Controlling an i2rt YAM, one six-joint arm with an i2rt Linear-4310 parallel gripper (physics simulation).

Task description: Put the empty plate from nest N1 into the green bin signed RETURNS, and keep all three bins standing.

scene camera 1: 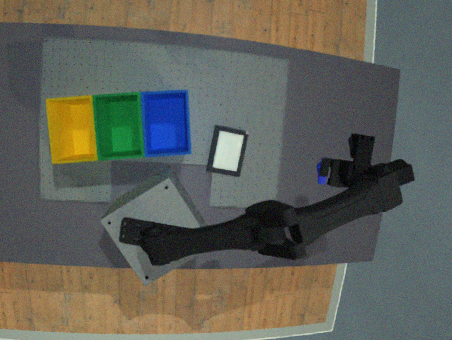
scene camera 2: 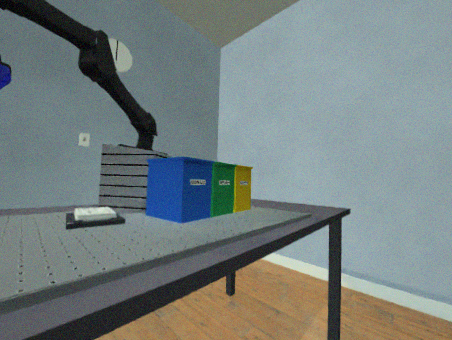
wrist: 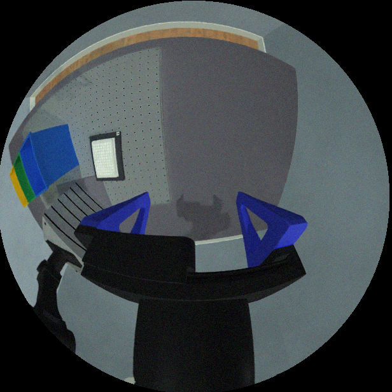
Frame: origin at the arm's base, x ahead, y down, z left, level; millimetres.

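Seen in the pictures: gripper, between the fingertips: (scene camera 1: 333,167); arm's base, origin of its link: (scene camera 1: 156,235) (scene camera 2: 143,151).
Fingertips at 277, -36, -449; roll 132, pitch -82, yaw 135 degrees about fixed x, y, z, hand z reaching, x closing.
Offsets run from my fingertips to a thing's top centre, as dx, dy, dz. "spot": to the spot under its first point. Level surfaces: height alone.
The white plate @[-27, +245, +256] (scene camera 1: 229,151) (scene camera 2: 94,214) (wrist: 105,158) lies flat in its dark nest @[spot: -28, +259, +202] (scene camera 1: 242,154) (scene camera 2: 95,224) (wrist: 120,162) on the perforated board. The green bin @[-7, +91, +604] (scene camera 1: 119,131) (scene camera 2: 222,192) (wrist: 23,178) stands upright between the blue bin @[+26, +91, +476] (scene camera 1: 166,127) (scene camera 2: 180,192) (wrist: 53,152) and the yellow bin @[-39, +91, +731] (scene camera 1: 73,132) (scene camera 2: 243,190) (wrist: 18,188), which also stand upright. The bin labels are too blurred to read. My gripper (wrist: 192,196) is open and empty, high above the table, to the right of the nest in the first scene view; its fingertips are mostly hidden there.
The arm's base stands on a grey block (scene camera 1: 165,210) (scene camera 2: 123,180) close to the bins. The black arm (scene camera 1: 220,237) (scene camera 2: 117,92) stretches from it above the table's near side. The perforated board @[dy +272] (scene camera 1: 250,85) (scene camera 2: 165,242) (wrist: 142,100) lies under the bins and the nest.
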